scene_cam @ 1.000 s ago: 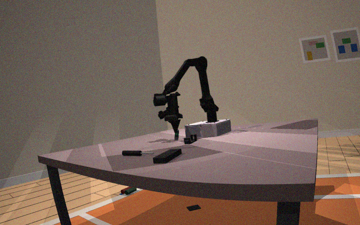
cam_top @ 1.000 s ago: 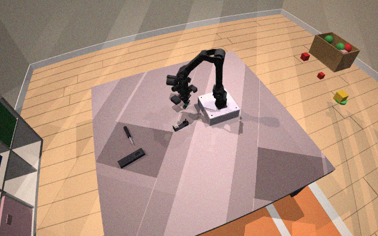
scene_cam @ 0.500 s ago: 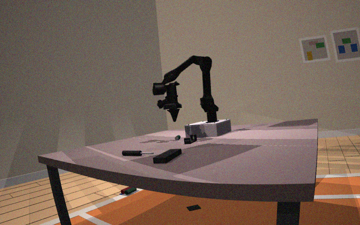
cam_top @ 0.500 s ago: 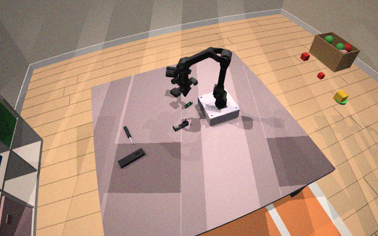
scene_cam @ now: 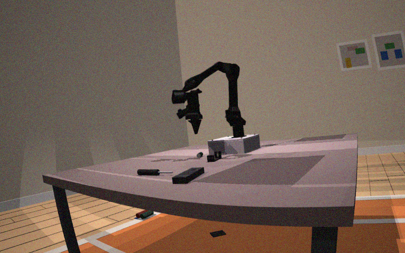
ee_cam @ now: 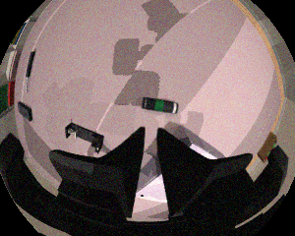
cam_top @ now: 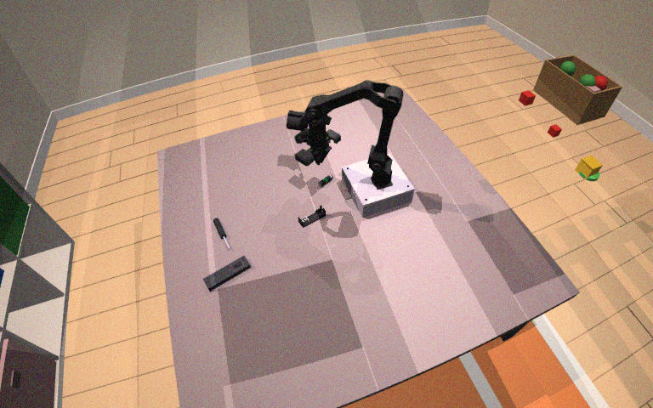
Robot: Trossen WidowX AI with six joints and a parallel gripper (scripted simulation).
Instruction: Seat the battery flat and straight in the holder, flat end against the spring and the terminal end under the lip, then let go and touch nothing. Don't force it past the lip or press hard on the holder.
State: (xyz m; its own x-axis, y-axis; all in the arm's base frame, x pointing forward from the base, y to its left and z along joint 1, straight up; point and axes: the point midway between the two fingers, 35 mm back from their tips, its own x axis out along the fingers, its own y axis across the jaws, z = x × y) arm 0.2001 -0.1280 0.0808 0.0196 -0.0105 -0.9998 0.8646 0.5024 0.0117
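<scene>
My gripper tip is now 11 cm above the battery, 2 cm past it and 1 cm to the left of it. Also, from my gripper tip: screwdriver (41 cm ahead, 12 cm to the left, 11 cm below).
</scene>
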